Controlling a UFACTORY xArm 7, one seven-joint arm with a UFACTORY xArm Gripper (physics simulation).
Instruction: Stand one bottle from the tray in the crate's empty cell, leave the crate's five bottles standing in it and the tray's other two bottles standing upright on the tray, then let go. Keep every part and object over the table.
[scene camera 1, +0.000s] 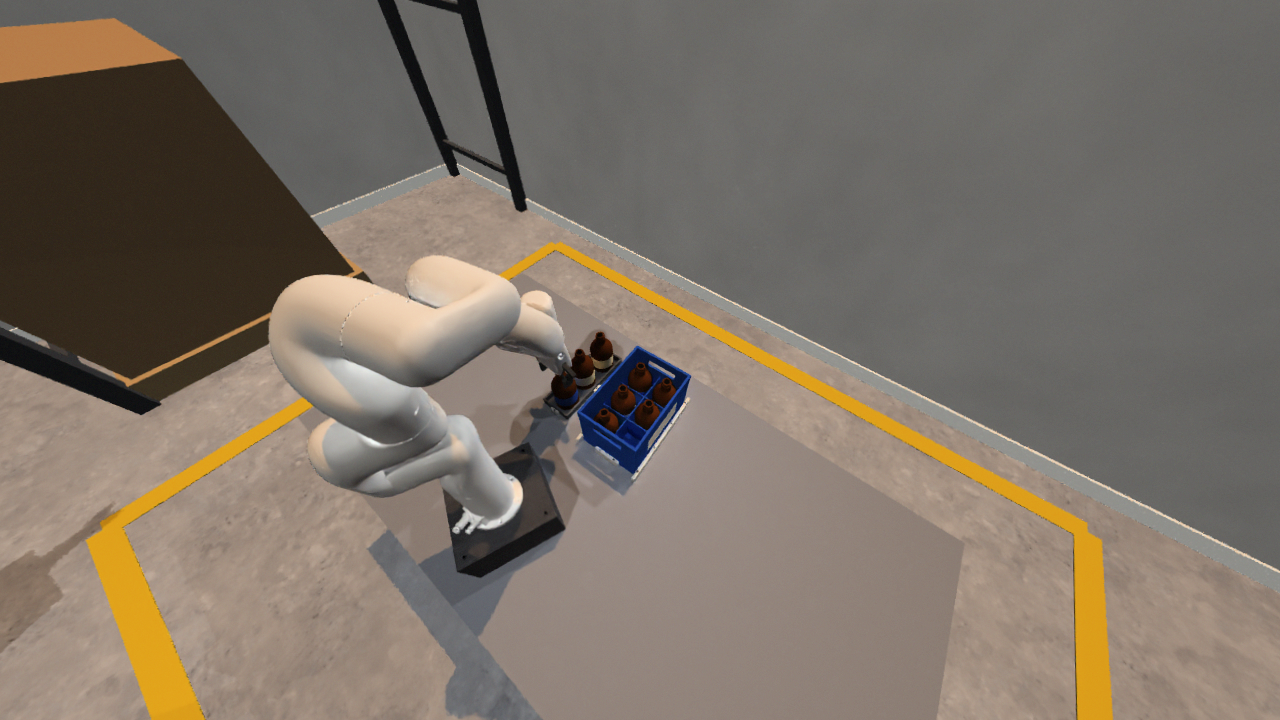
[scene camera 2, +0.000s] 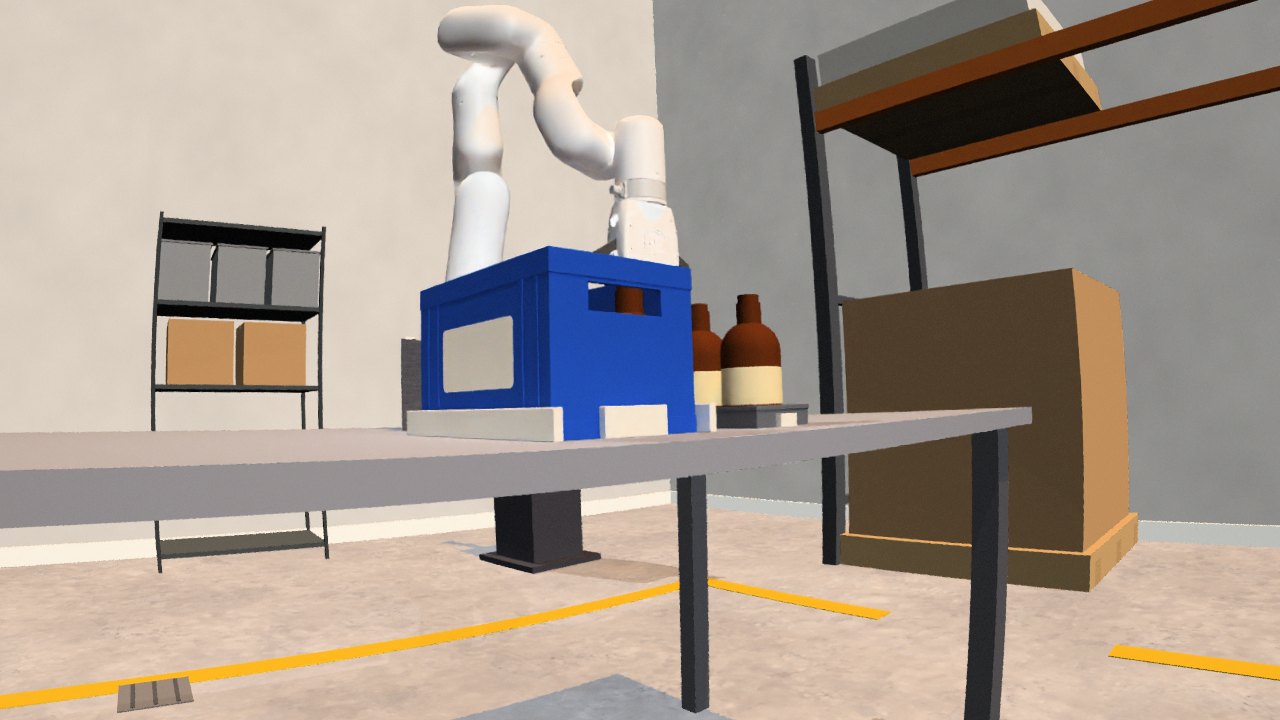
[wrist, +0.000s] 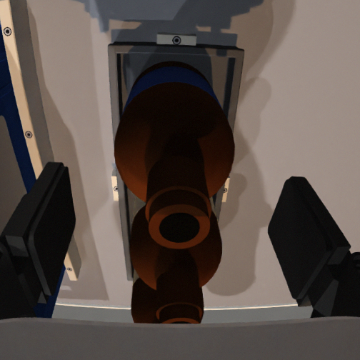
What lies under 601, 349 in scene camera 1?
A cream-labelled bottle.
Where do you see a cream-labelled bottle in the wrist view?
143, 298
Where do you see my gripper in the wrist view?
At 177, 198
